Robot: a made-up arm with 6 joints.
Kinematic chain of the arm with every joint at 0, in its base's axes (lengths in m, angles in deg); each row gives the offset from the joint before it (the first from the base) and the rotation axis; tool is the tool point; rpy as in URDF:
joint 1: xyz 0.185 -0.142 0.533 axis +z
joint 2: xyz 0.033 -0.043 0 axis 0.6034 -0.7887 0.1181
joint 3: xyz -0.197 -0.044 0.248 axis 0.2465 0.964 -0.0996
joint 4: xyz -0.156 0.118 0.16 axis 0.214 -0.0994 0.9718
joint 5: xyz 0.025 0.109 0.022 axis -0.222 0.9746 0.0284
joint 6: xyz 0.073 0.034 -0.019 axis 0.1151 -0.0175 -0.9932
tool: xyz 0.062 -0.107 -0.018 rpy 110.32 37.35 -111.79
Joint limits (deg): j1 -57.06..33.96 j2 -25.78..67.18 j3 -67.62..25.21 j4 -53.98..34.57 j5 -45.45..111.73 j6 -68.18..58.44
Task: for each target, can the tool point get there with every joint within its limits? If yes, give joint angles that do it. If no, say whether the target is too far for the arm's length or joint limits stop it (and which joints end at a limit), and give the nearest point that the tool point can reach.
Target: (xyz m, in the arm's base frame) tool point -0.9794 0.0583 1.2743
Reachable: no: too far | nearest point -0.3826 -0.0444 0.8911 | short by 0.717 m
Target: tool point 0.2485 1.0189 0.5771
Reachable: no: too far | nearest point 0.0523 0.4209 0.6429 | short by 0.633 m
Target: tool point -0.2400 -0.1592 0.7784
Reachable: yes | joints 3.03 31.22 -32.77 19.29 -20.07 -0.21
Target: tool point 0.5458 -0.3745 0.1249
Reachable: no: joint limits stop it (at a limit: joint 1, joint 2, joint 3, joint 4) | nearest point 0.0508 -0.3509 0.3951 | short by 0.564 m
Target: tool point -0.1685 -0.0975 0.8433
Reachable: yes | joints -1.44 12.97 -43.72 0.76 -23.99 2.71
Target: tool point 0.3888 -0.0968 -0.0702
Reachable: no: joint limits stop it (at a limit: joint 1, joint 2, joint 3, joint 4, joint 5, joint 6) | nearest point 0.1678 0.0323 0.3096 | short by 0.458 m
